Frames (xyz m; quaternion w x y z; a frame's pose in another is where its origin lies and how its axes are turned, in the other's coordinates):
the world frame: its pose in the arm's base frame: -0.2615 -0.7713 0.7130 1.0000 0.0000 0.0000 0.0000
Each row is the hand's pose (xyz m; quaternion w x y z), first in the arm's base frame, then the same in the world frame.
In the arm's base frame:
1: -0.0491 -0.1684 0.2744 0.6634 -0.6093 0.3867 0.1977
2: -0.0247 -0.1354 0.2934 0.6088 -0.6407 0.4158 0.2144
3: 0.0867 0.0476 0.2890 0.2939 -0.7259 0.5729 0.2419
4: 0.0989 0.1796 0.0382 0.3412 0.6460 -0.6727 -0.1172
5: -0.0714 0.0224 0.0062 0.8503 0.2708 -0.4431 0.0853
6: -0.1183 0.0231 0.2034 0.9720 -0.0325 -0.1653 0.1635
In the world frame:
1: 0.2124 0.6029 -0.4386 0.6634 -0.6093 0.3867 0.1977
2: 0.2368 0.6359 -0.4196 0.6088 -0.6407 0.4158 0.2144
3: 0.3482 0.8189 -0.4240 0.2939 -0.7259 0.5729 0.2419
4: 0.3604 0.9509 -0.6748 0.3412 0.6460 -0.6727 -0.1172
5: 0.1901 0.7937 -0.7068 0.8503 0.2708 -0.4431 0.0853
6: 0.1432 0.7944 -0.5096 0.9721 -0.0325 -0.1653 0.1635

